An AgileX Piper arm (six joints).
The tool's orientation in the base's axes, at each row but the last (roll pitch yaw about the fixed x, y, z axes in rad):
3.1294, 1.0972, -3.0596
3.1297, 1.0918, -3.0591
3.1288, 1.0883, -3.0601
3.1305, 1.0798, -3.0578
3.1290, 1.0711, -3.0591
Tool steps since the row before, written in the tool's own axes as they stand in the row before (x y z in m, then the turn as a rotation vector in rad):
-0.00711, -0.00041, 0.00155, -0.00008, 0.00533, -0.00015
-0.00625, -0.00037, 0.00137, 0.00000, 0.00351, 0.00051
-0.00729, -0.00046, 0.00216, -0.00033, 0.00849, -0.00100
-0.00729, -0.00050, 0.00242, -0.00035, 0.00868, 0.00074
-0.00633, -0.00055, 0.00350, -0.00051, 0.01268, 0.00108
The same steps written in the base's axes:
0.00464, -0.00001, 0.00562, -0.00059, 0.00530, 0.00017
0.00412, -0.00001, 0.00491, 0.00012, 0.00354, -0.00022
0.00532, 0.00000, 0.00545, -0.00152, 0.00838, 0.00081
0.00560, 0.00000, 0.00529, 0.00000, 0.00872, 0.00001
0.00613, 0.00000, 0.00388, 0.00000, 0.01274, 0.00001

